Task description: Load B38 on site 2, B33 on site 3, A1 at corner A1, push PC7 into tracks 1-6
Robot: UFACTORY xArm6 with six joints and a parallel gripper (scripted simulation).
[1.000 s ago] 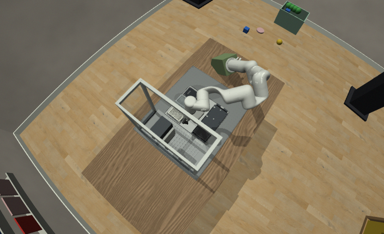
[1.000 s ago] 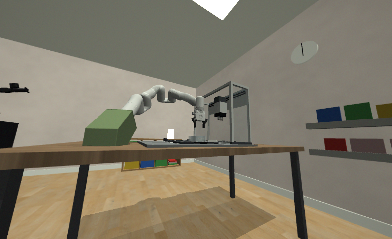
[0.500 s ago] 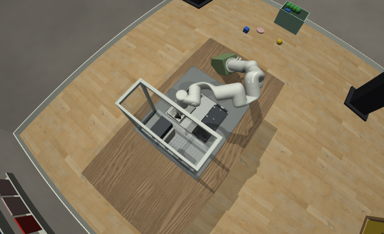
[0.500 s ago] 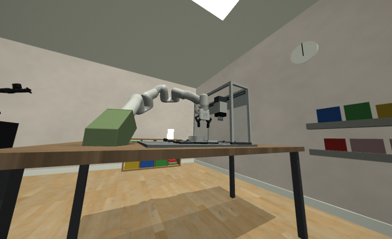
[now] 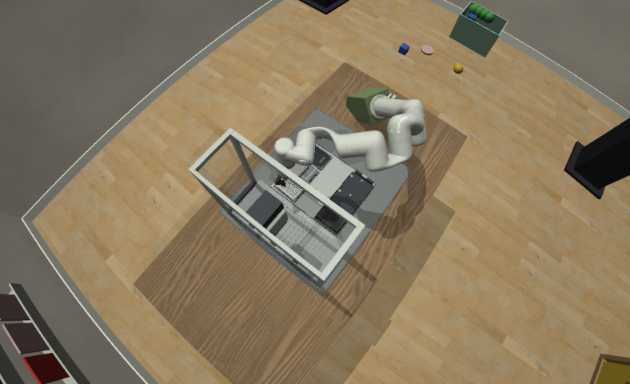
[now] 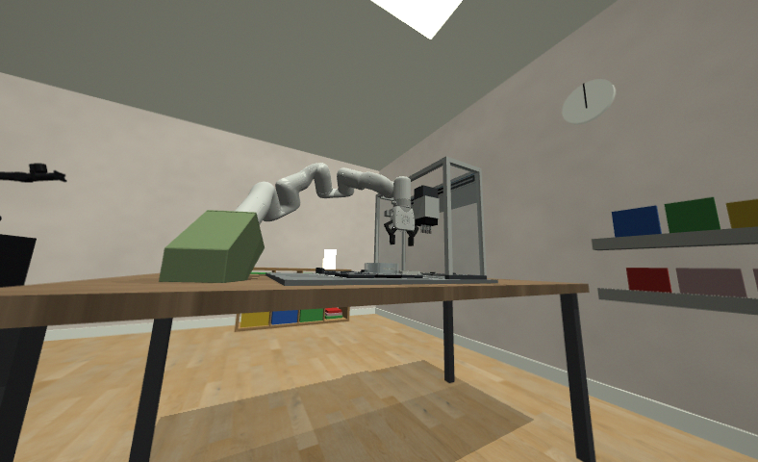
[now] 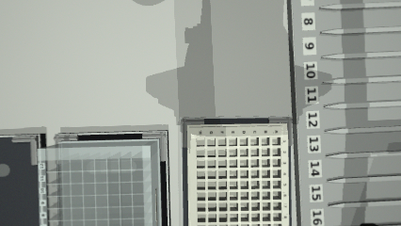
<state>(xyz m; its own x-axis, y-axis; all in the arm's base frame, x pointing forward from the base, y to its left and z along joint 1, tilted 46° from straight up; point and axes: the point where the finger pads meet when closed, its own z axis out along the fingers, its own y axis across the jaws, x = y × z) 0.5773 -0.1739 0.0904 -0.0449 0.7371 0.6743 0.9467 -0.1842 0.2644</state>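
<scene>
My gripper is now 12 cm above the white 96-well plate and 1 cm to the left of it. Round my hand: nest s1 (22 cm behind, 14 cm below, 3 cm to the right); deep-well block (11 cm below, 11 cm behind, 2 cm to the right); dark 384-well plate (25 cm to the left, 12 cm below, 2 cm behind).
</scene>
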